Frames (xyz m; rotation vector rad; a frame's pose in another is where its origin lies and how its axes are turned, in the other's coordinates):
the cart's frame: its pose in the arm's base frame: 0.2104 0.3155 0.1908 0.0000 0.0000 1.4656
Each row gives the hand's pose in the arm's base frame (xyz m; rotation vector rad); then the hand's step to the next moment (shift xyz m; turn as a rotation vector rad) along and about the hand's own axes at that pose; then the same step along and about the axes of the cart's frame.
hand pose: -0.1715 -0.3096 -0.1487 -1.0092 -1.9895 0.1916
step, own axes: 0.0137 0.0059 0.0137 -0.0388 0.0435 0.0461
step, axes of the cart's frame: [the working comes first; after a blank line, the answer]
step, axes of the arm's base frame: -0.0110 0.0169 -0.0024 0.0015 0.0115 -0.0734

0.0156 0.0127 -0.0024 0.0116 -0.0003 -0.0734
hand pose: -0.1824 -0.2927 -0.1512 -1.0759 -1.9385 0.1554
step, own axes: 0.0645 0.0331 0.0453 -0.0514 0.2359 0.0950
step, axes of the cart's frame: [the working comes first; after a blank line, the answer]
step, axes of the arm's base frame: -0.0281 0.0807 -0.0019 0.0877 0.1348 -0.2036

0.0773 0.0364 -0.0019 0.1432 -0.0731 -0.2036
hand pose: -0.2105 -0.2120 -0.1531 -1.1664 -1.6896 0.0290
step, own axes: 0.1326 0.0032 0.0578 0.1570 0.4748 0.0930
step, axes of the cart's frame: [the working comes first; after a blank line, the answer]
step, axes of the arm's base frame: -0.0395 0.1222 0.0666 0.2514 0.4050 -0.1775

0.1174 0.0522 0.0666 0.4291 -0.2075 -0.1775
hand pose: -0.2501 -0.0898 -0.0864 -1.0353 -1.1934 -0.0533
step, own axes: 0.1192 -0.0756 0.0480 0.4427 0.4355 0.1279
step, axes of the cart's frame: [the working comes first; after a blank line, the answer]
step, axes of the arm's base frame: -0.0250 0.0454 0.1398 0.3258 0.5395 0.0689

0.0425 0.0296 0.1398 0.5708 -0.2674 0.0689
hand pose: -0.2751 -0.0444 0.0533 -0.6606 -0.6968 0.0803
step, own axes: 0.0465 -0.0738 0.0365 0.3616 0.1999 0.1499
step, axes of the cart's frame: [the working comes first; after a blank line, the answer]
step, axes of the arm's base frame: 0.0027 -0.0260 0.0909 0.2155 0.3412 0.1741

-0.0256 -0.0054 0.0909 0.3619 -0.1785 0.1741
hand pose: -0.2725 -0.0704 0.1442 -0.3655 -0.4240 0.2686
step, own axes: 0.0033 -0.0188 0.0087 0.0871 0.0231 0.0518
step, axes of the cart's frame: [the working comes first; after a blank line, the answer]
step, axes of the arm's base frame: 0.0023 -0.0133 0.0160 0.0494 0.0641 0.0652

-0.0130 -0.0037 0.0160 0.0690 -0.0423 0.0652
